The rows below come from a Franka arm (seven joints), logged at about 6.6 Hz.
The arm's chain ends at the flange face. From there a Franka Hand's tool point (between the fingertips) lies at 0.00 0.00 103.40 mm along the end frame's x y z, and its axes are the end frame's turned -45 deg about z.
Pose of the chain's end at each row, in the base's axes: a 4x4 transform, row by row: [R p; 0 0 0 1], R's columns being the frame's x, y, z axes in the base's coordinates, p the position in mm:
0.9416 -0.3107 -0.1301 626.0; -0.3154 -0.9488 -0.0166 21.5; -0.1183 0.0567 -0.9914 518.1; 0 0 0 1
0.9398 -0.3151 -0.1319 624.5; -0.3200 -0.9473 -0.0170 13.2; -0.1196 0.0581 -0.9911 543.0; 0 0 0 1
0.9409 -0.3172 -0.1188 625.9; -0.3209 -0.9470 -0.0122 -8.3; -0.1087 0.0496 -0.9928 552.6; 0 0 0 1
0.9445 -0.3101 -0.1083 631.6; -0.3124 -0.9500 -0.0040 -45.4; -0.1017 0.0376 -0.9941 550.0; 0 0 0 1
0.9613 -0.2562 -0.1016 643.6; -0.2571 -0.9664 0.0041 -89.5; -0.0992 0.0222 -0.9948 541.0; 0 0 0 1
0.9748 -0.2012 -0.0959 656.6; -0.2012 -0.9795 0.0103 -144.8; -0.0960 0.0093 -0.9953 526.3; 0 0 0 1
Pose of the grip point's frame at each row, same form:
0.8855 0.4461 -0.1301 612.5; 0.4479 -0.8939 -0.0166 19.8; -0.1237 -0.0436 -0.9914 415.6; 0 0 0 1
0.8873 0.4417 -0.1319 610.9; 0.4436 -0.8961 -0.0170 11.4; -0.1257 -0.0435 -0.9911 440.5; 0 0 0 1
0.8896 0.4410 -0.1188 613.6; 0.4427 -0.8965 -0.0122 -9.6; -0.1119 -0.0418 -0.9928 449.9; 0 0 0 1
0.8871 0.4486 -0.1083 620.4; 0.4509 -0.8927 -0.0040 -45.8; -0.0985 -0.0453 -0.9941 447.2; 0 0 0 1
0.8609 0.4986 -0.1016 633.1; 0.5016 -0.8651 0.0041 -89.1; -0.0858 -0.0544 -0.9948 438.1; 0 0 0 1
0.8316 0.5470 -0.0959 646.7; 0.5503 -0.8349 0.0103 -143.7; -0.0745 -0.0613 -0.9953 423.4; 0 0 0 1

